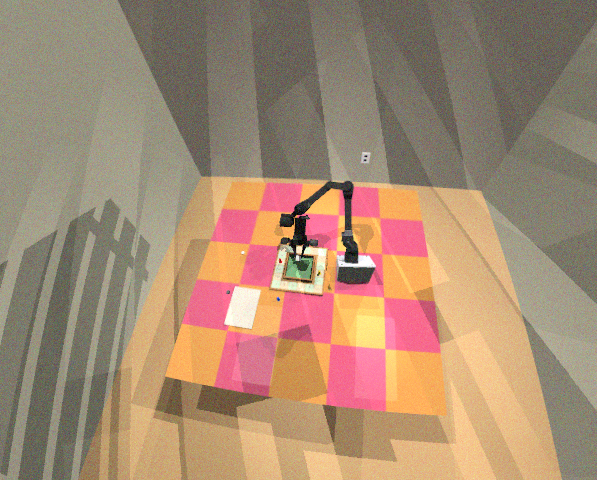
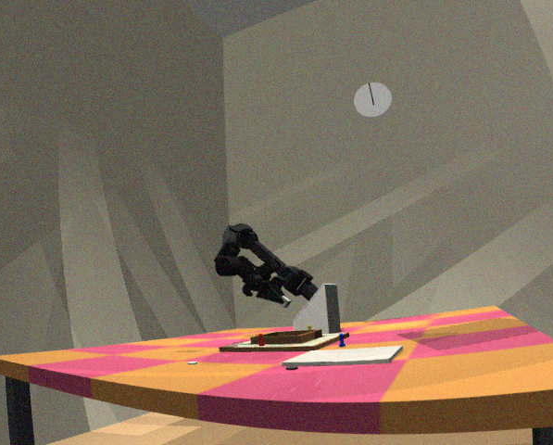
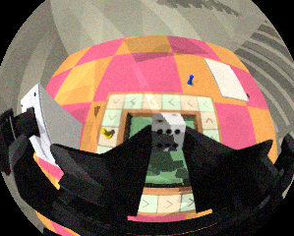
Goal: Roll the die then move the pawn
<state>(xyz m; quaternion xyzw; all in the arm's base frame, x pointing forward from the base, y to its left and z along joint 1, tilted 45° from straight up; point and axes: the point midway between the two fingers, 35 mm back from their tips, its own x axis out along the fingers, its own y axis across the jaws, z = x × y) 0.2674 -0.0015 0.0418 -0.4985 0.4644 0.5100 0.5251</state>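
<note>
Now: gripper tip right at the white die. The rest, counted from my gripper tip: yellow pawn (110 mm behind, 100 mm below, 30 mm to the left); then red pawn (110 mm ahead, 100 mm below, 30 mm to the right); then blue pawn (190 mm to the left, 110 mm below, 90 mm ahead).
</note>
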